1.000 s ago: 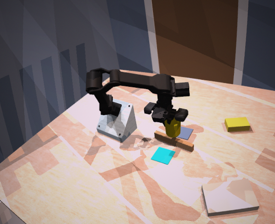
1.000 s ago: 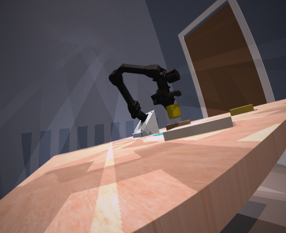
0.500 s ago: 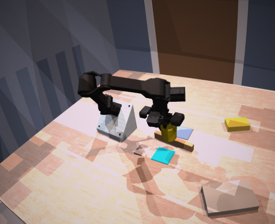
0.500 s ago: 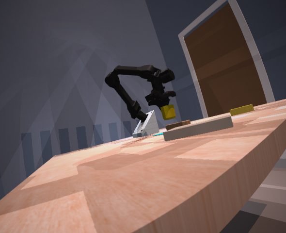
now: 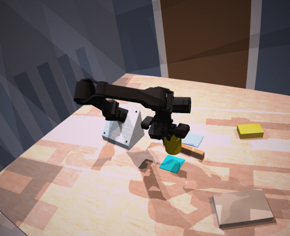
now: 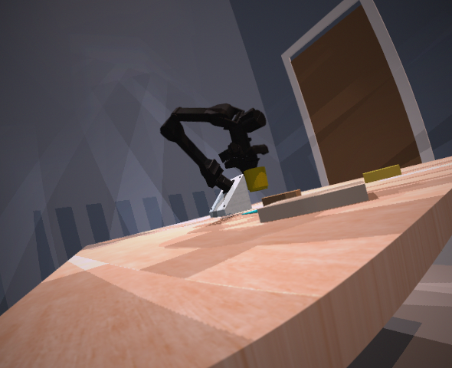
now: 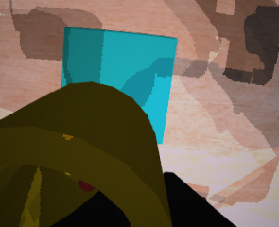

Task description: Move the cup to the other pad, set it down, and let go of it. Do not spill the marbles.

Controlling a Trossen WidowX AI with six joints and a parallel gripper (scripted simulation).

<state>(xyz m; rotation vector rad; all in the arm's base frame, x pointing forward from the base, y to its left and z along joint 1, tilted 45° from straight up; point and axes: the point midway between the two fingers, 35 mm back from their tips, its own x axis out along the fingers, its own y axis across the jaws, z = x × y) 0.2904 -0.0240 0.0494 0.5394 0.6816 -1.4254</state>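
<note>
My gripper tip is 100 mm above the cyan pad, 30 mm short of it and 10 mm to the left of it. Round my gripper tip: brown wooden bar 90 mm below, 70 mm to the left, 30 mm ahead; then pale blue pad 160 mm to the left, 100 mm below, 30 mm ahead; then yellow cup 20 mm ahead.
</note>
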